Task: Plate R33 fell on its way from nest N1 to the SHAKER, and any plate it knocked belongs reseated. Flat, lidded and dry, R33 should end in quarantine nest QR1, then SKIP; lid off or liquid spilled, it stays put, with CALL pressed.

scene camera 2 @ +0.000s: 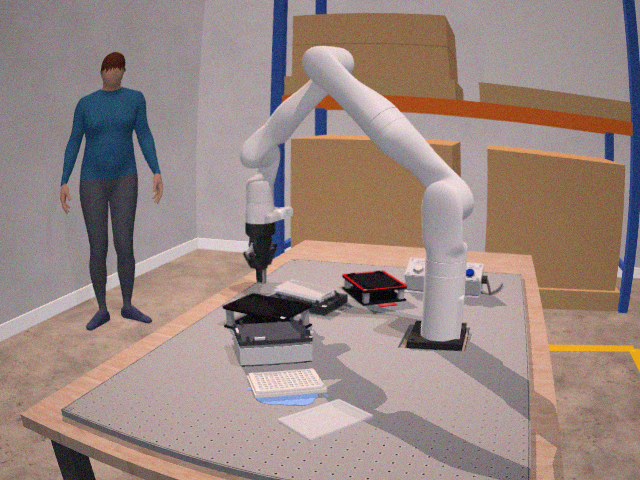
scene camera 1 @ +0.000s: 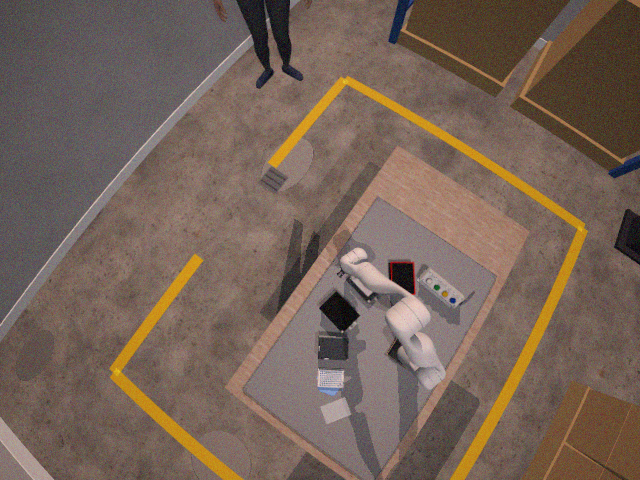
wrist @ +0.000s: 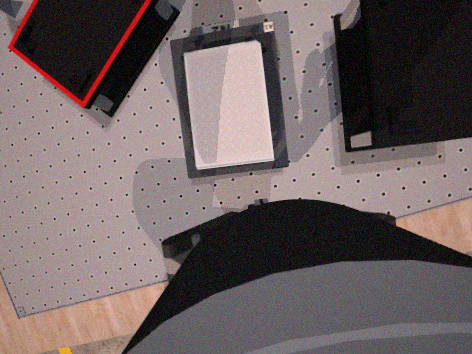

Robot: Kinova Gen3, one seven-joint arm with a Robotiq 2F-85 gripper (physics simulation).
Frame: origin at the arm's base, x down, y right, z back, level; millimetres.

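Seen in the pictures: gripper, fingertip midpoint: (scene camera 2: 261,283); arm's base, link origin: (scene camera 2: 440,333) (scene camera 1: 406,354).
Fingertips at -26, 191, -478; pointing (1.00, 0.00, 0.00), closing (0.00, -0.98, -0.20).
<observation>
Offsets run from my fingertips to a thing's top centre, as dx, dy, dz. "spot": to the spot under its first point.
My gripper (scene camera 1: 340,272) (scene camera 2: 261,277) (wrist: 261,208) is shut and empty, above the table beside nest N2 @(+10, -5, +123) (scene camera 2: 331,304) (wrist: 181,110). A white-topped plate @(-3, -3, +115) (scene camera 1: 361,289) (scene camera 2: 302,290) (wrist: 240,100) lies within N2's outline in the wrist view; whether it is fully level I cannot tell. Plate R33 @(+27, -490, +228) (scene camera 1: 330,377) (scene camera 2: 286,381) lies with open wells up beside the grey shaker @(spot: -13, -359, +151) (scene camera 1: 332,348) (scene camera 2: 275,352), on spilled blue liquid @(+40, -538, +272) (scene camera 1: 328,391) (scene camera 2: 289,399). Its clear lid @(+34, -605, +333) (scene camera 1: 335,410) (scene camera 2: 325,419) lies apart. Red-edged QR1 @(-5, +115, +268) (scene camera 1: 402,277) (scene camera 2: 374,280) (wrist: 80,45) holds no plate. The button box @(-42, +182, +458) (scene camera 1: 442,287) (scene camera 2: 473,285) has unreadable labels.
Black raised nest N1 @(-17, -197, +88) (scene camera 1: 339,311) (scene camera 2: 264,305) (wrist: 415,75) stands between N2 and the shaker. A person (scene camera 1: 273,31) (scene camera 2: 109,149) stands on the floor beyond the table, outside the yellow floor line (scene camera 1: 460,139). Cardboard boxes (scene camera 2: 372,191) stand behind the table.
</observation>
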